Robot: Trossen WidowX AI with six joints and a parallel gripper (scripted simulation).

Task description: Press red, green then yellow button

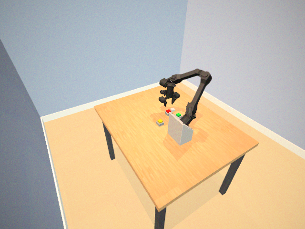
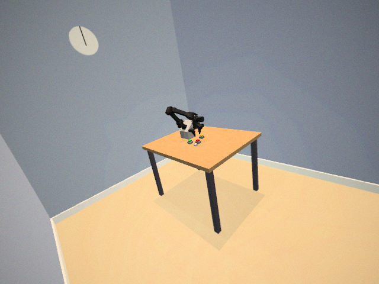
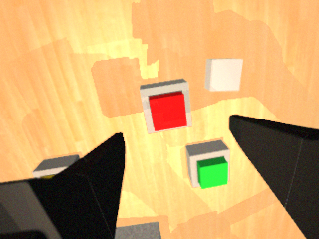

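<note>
The red button is 1 cm behind my gripper tip and 6 cm below it. Also, from my gripper tip: yellow button: 9 cm behind, 14 cm to the left, 6 cm below; then green button: 9 cm behind, 5 cm to the right, 6 cm below; then small white block: 2 cm ahead, 6 cm to the right, 8 cm below.
</note>
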